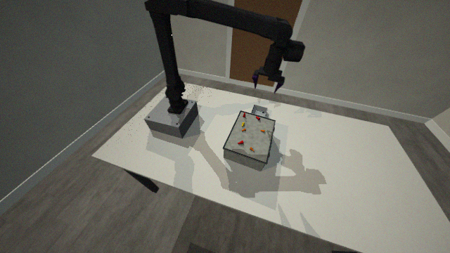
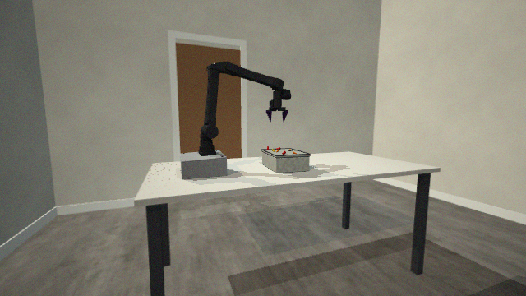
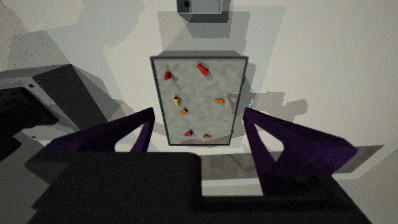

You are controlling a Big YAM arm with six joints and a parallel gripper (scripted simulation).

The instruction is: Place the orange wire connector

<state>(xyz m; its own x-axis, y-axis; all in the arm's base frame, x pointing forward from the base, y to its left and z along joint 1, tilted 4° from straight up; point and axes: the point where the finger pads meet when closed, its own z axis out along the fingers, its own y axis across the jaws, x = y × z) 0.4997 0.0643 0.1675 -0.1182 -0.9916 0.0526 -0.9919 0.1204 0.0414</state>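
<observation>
The tool case lies 23 cm below my hand, 13 cm to the right of it and 1 cm behind it. The rest, counted from my hand: yellow wire connector 19 cm below, 9 cm to the right, 7 cm behind.
</observation>
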